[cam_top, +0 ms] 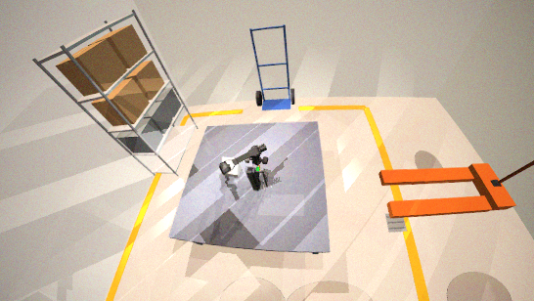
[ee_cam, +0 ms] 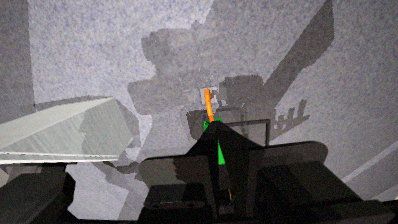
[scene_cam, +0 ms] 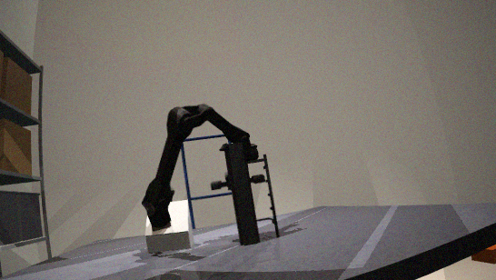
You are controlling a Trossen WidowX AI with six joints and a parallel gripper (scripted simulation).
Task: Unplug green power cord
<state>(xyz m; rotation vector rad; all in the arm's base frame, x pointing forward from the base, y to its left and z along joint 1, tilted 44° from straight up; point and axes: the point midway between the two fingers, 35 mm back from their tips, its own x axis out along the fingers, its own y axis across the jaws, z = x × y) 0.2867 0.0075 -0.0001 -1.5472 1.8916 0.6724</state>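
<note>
The green plug lies 5 cm to the right of my gripper tip and 1 cm below it.
</note>
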